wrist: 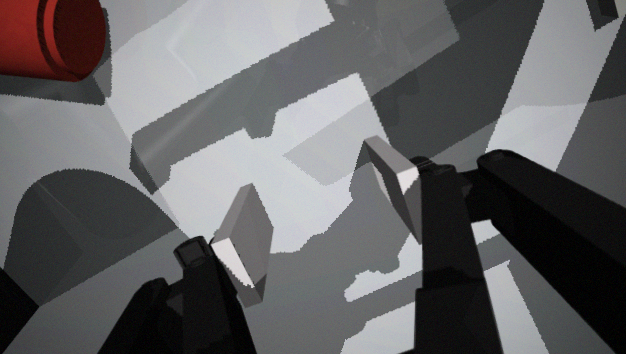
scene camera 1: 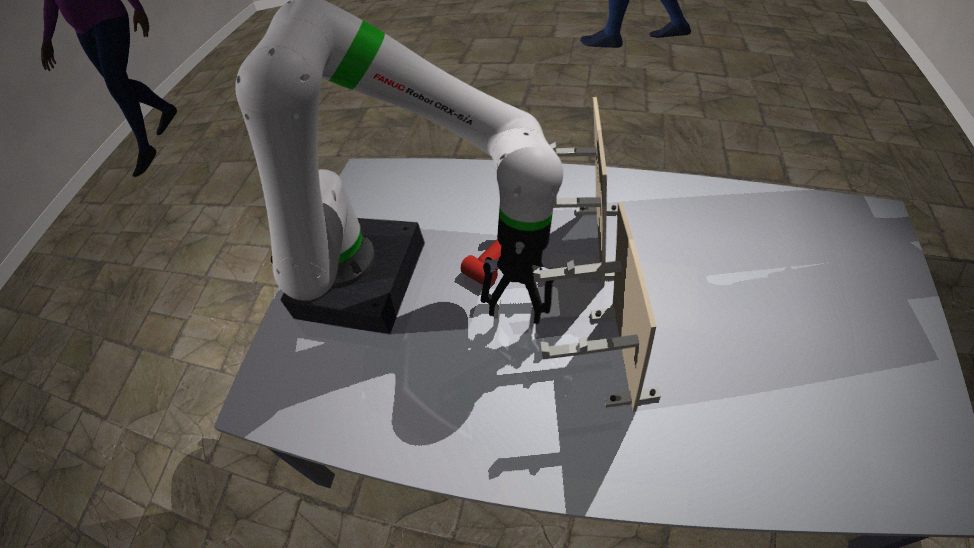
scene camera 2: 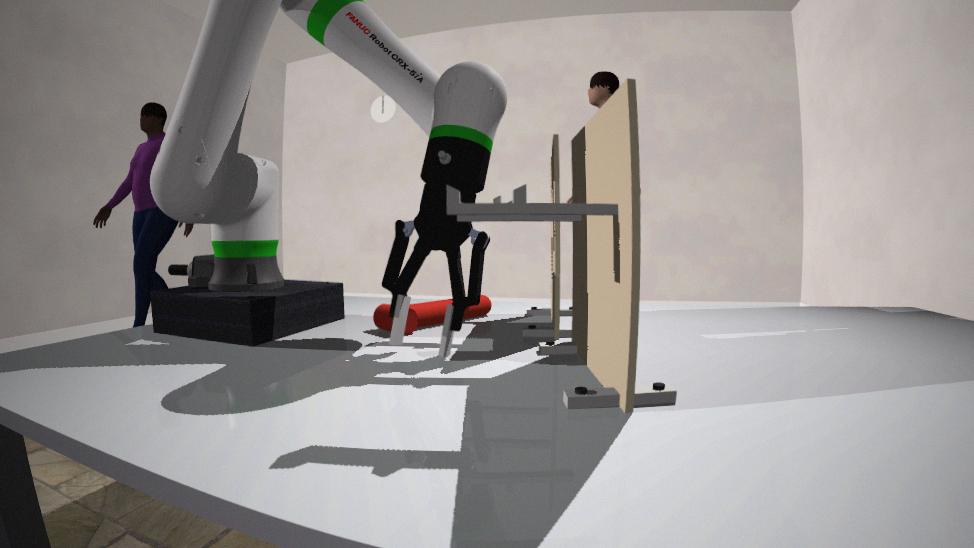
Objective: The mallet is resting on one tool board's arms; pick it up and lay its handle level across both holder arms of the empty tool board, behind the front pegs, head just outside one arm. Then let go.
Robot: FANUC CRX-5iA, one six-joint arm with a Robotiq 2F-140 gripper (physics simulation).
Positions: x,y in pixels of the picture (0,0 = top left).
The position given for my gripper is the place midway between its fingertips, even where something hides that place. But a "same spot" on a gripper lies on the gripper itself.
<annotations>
my gripper: wrist; scene camera 1; scene camera 2 419,350
red mallet: wrist 67,48; scene camera 1; scene camera 2
same spot on my gripper: (scene camera 1: 494,300) = (wrist: 246,322)
same spot on red mallet: (scene camera 2: 428,313) = (scene camera 1: 500,255)
</annotations>
